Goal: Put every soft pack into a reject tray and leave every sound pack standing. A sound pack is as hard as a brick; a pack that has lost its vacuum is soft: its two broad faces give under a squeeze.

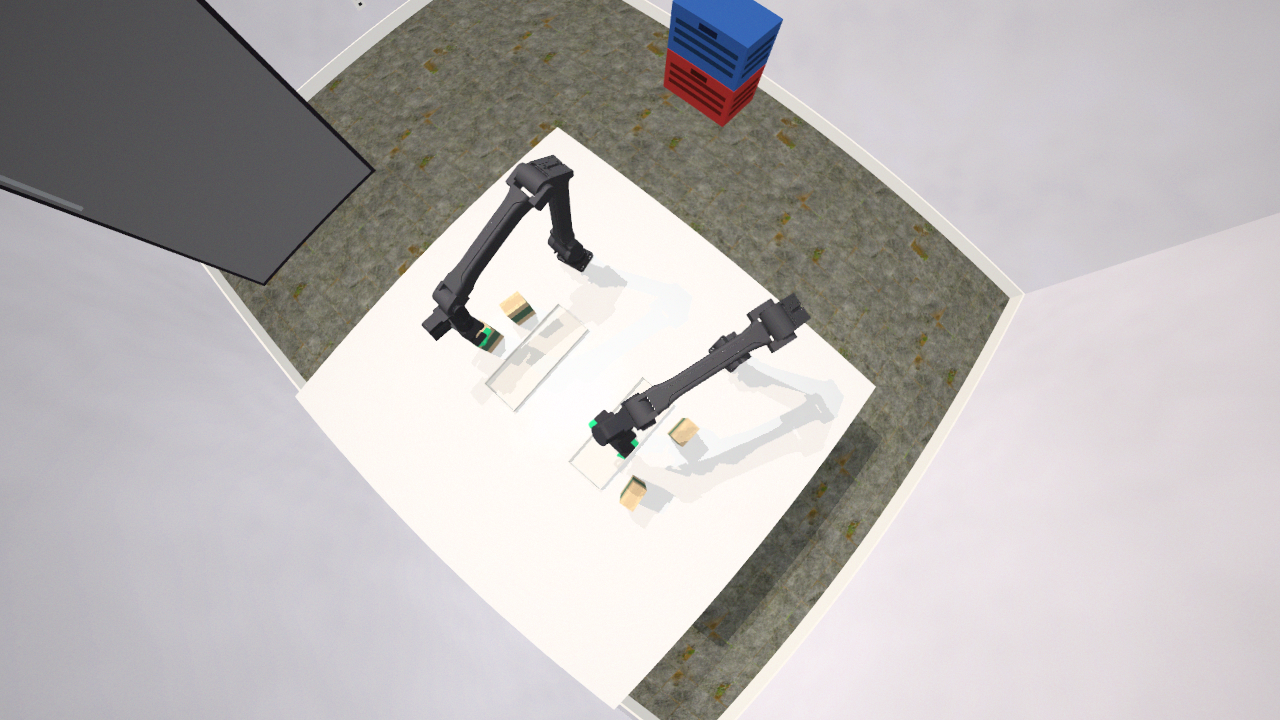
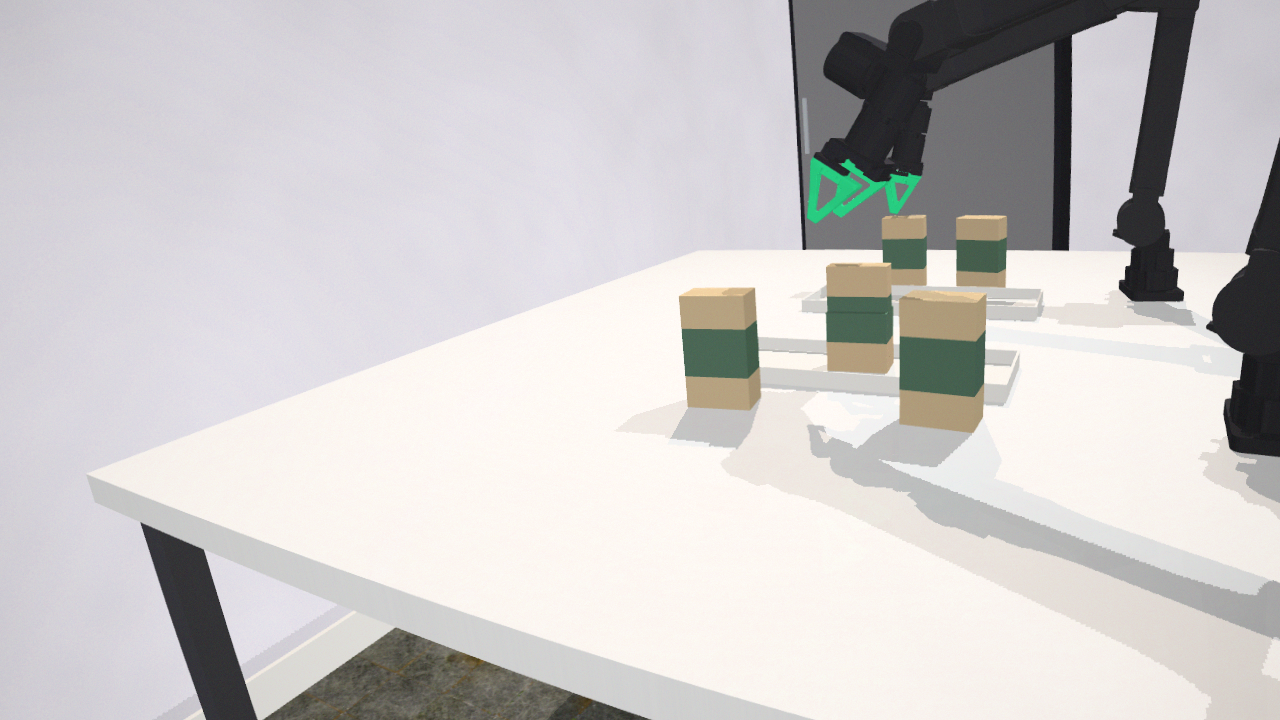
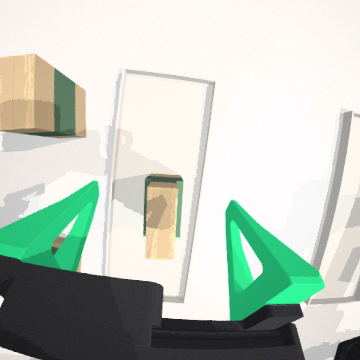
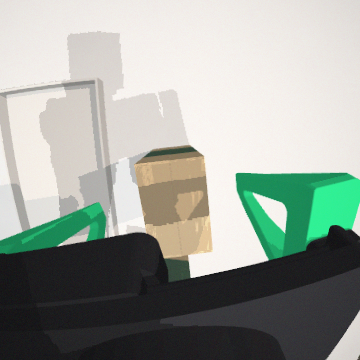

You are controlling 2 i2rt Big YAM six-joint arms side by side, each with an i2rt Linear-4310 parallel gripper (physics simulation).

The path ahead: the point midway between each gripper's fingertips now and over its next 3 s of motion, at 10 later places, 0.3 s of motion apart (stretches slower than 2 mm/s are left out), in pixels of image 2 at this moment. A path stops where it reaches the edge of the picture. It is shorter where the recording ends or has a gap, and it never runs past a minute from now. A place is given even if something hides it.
My left gripper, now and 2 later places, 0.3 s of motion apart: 824, 217; 827, 205; 817, 140
My right gripper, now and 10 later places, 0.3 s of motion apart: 895, 210; 890, 217; 892, 236; 896, 214; 894, 191; 893, 190; 889, 195; 894, 204; 887, 207; 876, 230; 873, 247
